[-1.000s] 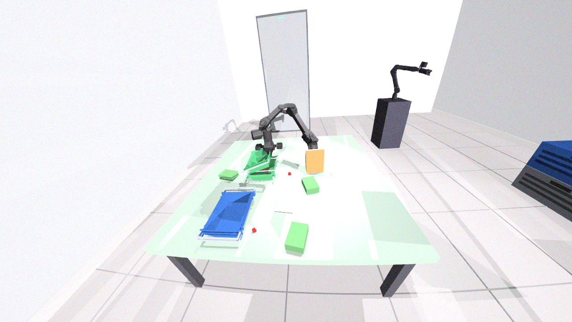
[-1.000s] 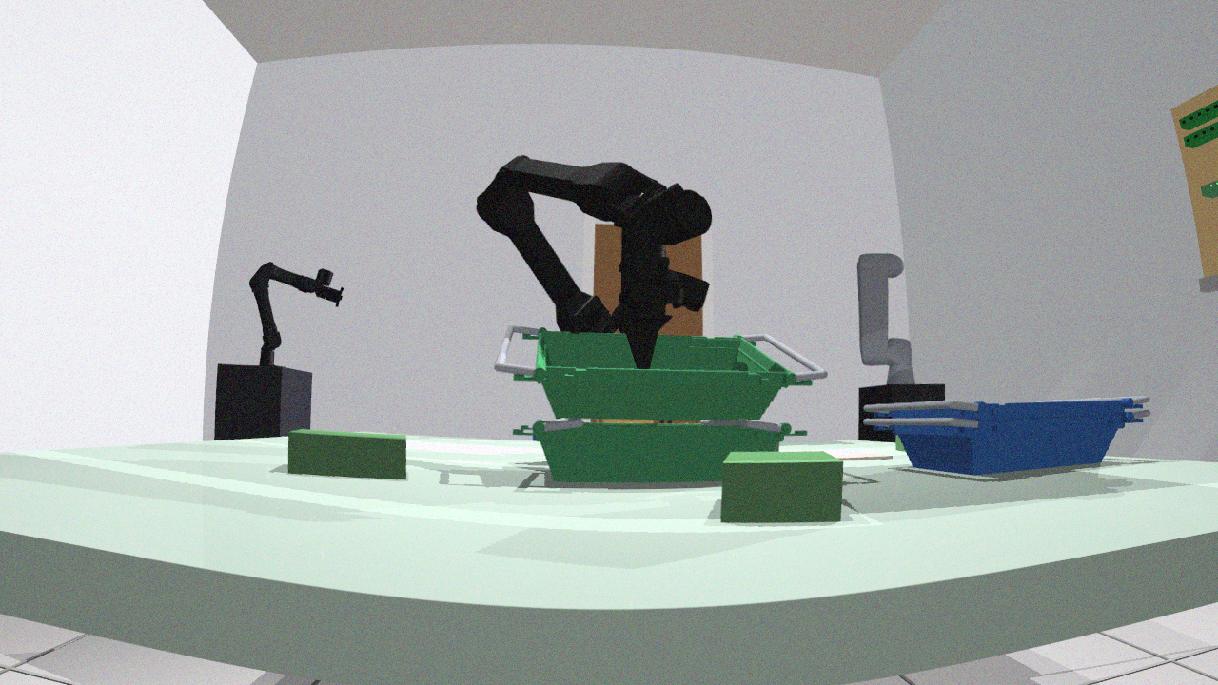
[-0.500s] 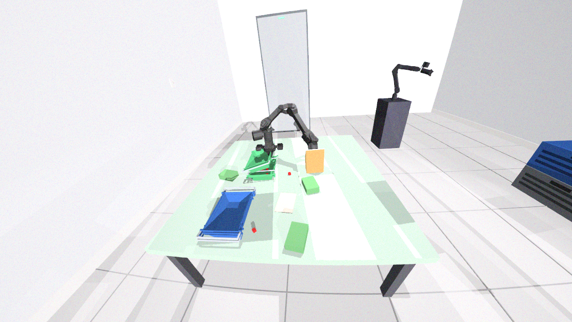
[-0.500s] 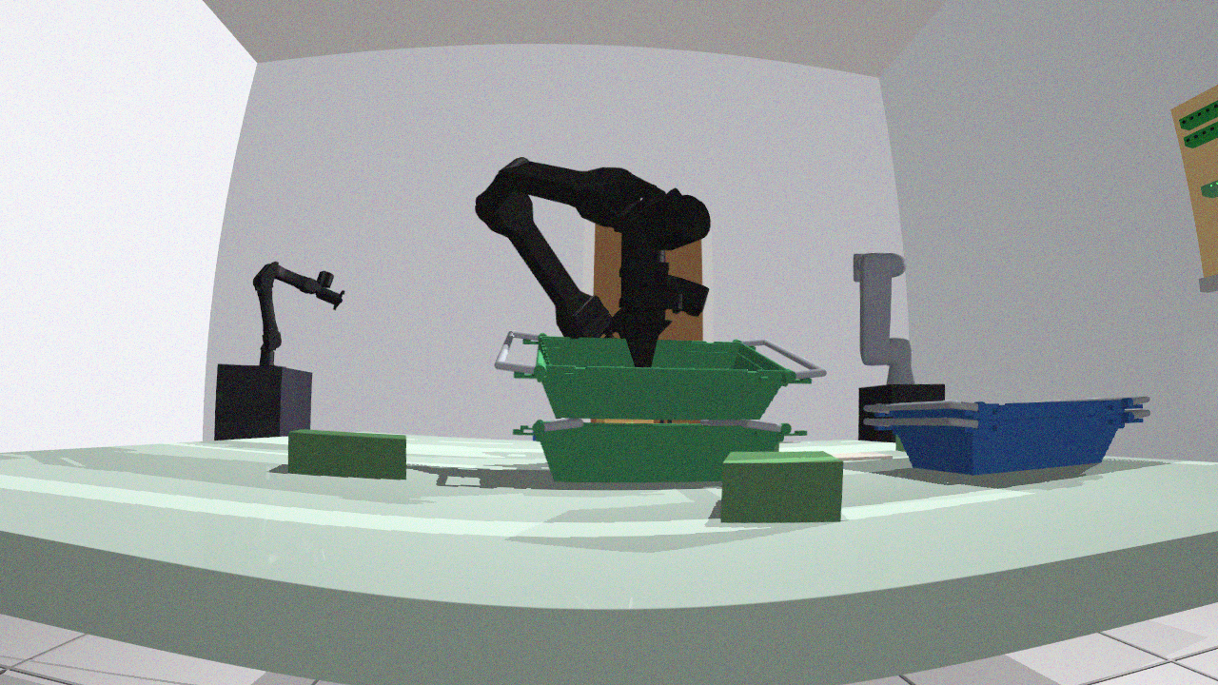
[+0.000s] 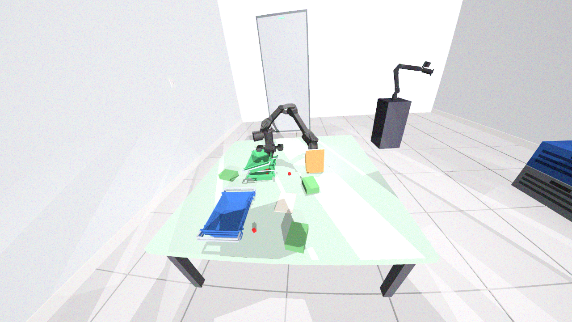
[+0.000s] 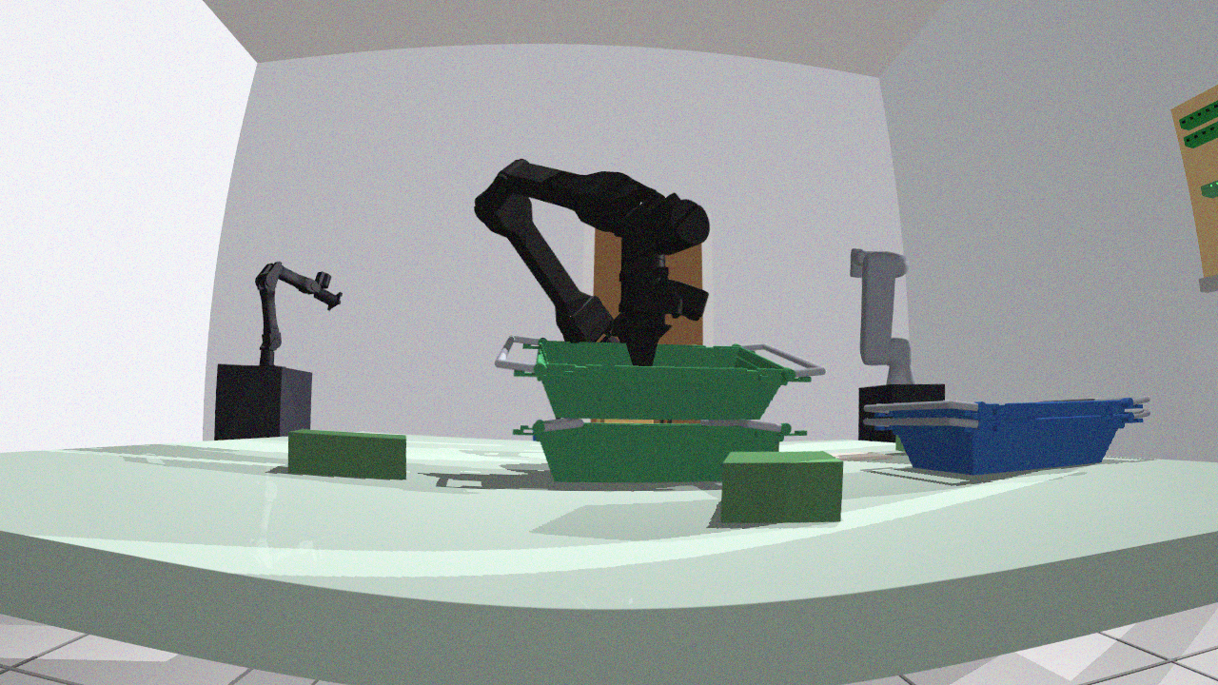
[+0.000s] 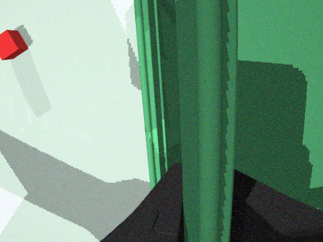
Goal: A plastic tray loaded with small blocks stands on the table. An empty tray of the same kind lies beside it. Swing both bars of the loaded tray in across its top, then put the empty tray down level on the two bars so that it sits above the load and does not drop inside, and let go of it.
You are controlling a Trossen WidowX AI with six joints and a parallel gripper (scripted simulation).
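Now: the green tray 80 mm ahead of my gripper tip and 20 mm above it. From my gripper tip the other things lie so: beige card 110 mm behind, 330 mm to the left, 110 mm below.
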